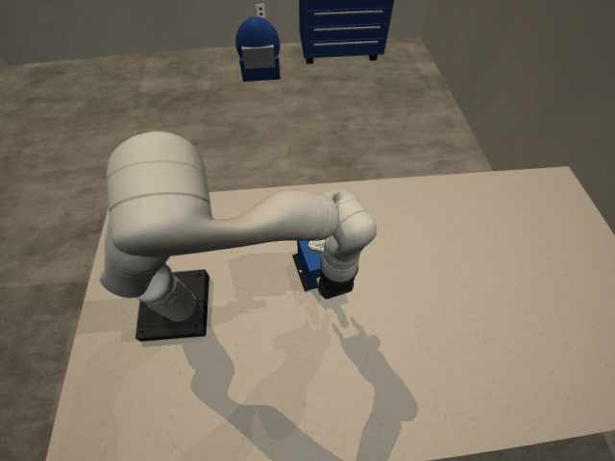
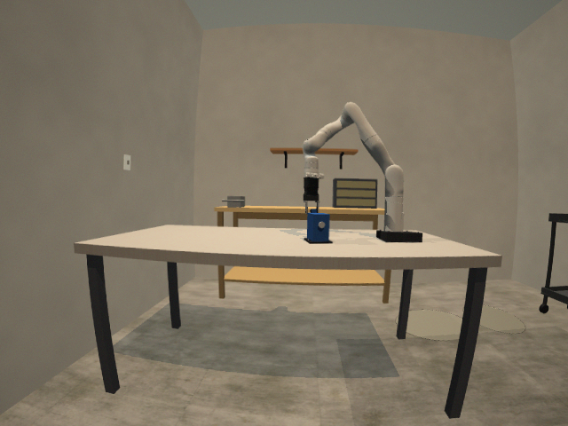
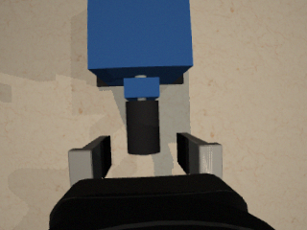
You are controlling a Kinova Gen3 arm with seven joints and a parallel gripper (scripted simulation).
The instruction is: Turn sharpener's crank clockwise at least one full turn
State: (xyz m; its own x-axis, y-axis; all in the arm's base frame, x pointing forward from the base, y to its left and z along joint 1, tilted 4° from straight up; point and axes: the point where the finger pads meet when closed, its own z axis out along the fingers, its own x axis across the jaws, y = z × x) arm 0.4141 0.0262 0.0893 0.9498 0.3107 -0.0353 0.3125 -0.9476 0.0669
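The black handle is 20 mm to the left of my hand and 10 mm behind it.
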